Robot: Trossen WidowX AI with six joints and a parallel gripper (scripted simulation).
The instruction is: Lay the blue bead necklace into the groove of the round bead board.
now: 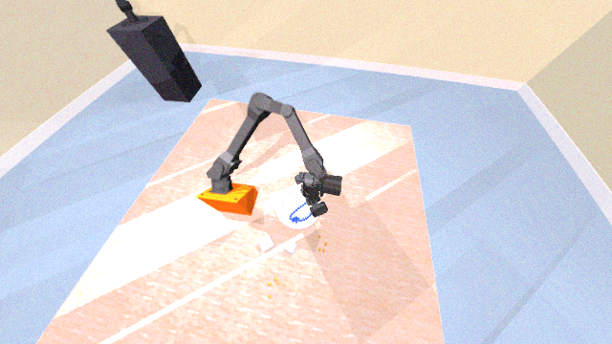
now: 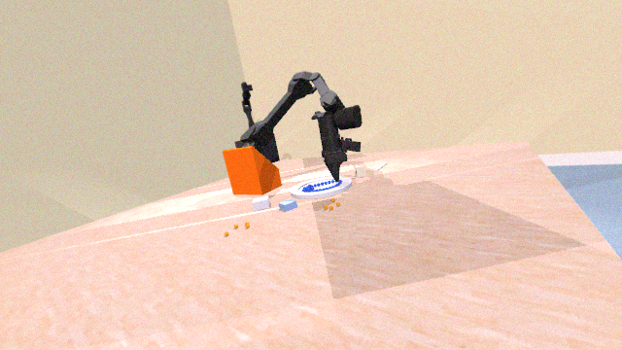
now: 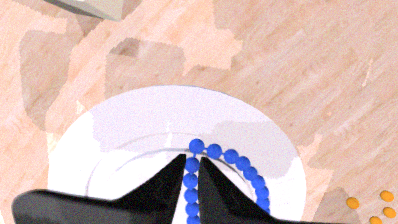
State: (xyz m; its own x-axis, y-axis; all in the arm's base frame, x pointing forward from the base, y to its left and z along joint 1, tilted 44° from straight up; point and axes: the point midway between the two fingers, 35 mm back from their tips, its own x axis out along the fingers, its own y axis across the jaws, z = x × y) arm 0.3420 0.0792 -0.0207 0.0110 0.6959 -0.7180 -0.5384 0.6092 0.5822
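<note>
The round white bead board is 5 cm behind my gripper tip, 3 cm to the right of it and 1 cm below it. Also, from my gripper tip: white stick: 23 cm to the left, 7 cm ahead, 1 cm below; light blue cube: 20 cm to the right, 5 cm behind, 1 cm below; beige cube: 11 cm to the left, 4 cm ahead.
</note>
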